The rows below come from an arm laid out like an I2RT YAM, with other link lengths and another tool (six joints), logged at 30 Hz.
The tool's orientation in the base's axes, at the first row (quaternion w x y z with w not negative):
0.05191, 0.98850, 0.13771, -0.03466
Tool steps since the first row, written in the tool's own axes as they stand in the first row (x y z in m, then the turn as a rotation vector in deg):
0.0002, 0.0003, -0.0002, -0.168, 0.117, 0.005
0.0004, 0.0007, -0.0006, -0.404, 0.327, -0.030
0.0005, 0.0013, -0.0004, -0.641, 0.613, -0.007
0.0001, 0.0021, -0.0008, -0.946, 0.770, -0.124
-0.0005, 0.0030, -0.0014, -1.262, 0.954, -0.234
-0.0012, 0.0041, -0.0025, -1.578, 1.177, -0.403
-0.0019, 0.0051, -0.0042, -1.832, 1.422, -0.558
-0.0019, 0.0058, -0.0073, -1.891, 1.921, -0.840
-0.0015, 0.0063, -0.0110, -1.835, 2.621, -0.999
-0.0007, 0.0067, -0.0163, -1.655, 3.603, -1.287
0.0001, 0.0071, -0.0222, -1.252, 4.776, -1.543
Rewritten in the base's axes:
0.0003, -0.0002, 0.0002, -0.129, -0.158, 0.020
0.0006, -0.0005, 0.0006, -0.296, -0.418, 0.094
0.0009, -0.0011, 0.0005, -0.446, -0.758, 0.117
0.0007, -0.0019, 0.0010, -0.689, -0.977, 0.273
0.0004, -0.0028, 0.0017, -0.935, -1.225, 0.425
0.0001, -0.0040, 0.0030, -1.168, -1.505, 0.640
-0.0002, -0.0049, 0.0048, -1.336, -1.790, 0.838
0.0002, -0.0052, 0.0079, -1.239, -2.252, 1.169
0.0009, -0.0052, 0.0116, -0.984, -2.888, 1.387
0.0021, -0.0048, 0.0169, -0.525, -3.747, 1.749
0.0033, -0.0043, 0.0227, 0.200, -4.732, 2.079

